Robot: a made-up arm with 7 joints. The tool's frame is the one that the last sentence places.
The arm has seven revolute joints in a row. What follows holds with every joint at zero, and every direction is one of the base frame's. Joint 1 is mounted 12.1 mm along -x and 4.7 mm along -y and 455.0 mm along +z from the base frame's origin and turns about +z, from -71.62 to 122.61 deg. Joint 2 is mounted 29.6 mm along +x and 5.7 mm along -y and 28.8 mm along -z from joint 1 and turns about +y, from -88.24 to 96.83 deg. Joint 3 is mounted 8.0 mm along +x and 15.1 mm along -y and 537.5 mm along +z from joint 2 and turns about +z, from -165.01 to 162.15 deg. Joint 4 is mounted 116.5 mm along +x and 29.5 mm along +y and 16.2 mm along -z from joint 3 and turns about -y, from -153.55 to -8.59 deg. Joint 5 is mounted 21.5 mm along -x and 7.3 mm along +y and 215.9 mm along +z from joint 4 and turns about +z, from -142.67 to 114.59 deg. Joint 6 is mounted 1.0 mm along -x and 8.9 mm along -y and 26.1 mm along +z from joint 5 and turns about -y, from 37.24 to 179.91 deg. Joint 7 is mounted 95.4 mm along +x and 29.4 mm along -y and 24.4 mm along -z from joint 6 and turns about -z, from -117.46 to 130.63 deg. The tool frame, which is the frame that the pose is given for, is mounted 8.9 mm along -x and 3.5 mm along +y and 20.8 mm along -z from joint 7; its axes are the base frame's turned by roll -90.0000, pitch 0.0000 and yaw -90.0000 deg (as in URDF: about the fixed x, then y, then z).
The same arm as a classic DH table. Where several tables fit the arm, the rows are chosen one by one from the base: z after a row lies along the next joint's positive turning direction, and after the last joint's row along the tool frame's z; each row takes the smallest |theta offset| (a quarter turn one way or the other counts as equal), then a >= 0, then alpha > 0; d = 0 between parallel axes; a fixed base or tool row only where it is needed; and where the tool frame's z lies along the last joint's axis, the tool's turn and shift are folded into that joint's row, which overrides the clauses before.
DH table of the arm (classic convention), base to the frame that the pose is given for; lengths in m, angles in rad. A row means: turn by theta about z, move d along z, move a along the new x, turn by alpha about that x. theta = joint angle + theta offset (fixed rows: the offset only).
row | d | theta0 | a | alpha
base (fixed) | 0 | 0.3705 | -0.013 | 0
joint 1 | 0.4262 | -0.3705 | 0.0296 | -1.5708
joint 2 | -0.0208 | 0 | 0.008 | 1.5708
joint 3 | 0.5213 | 0 | 0.1165 | 1.5708
joint 4 | -0.0368 | 0 | -0.0215 | -1.5708
joint 5 | 0.242 | 0 | -0.001 | 1.5708
joint 6 | 0.0383 | 0 | 0.0954 | 1.5708
joint 7 | 0.0452 | -1.5708 | 0.0035 | -1.5708
tool (fixed) | -0.0089 | 3.1416 | 0 | 0
Joint limits (rad, base to tool): -1.25..2.1399 -1.5401..1.69 -2.88..2.8301 -2.68..-0.1499 -2.4901..2 0.65..3.14 -2.0501..2.2799

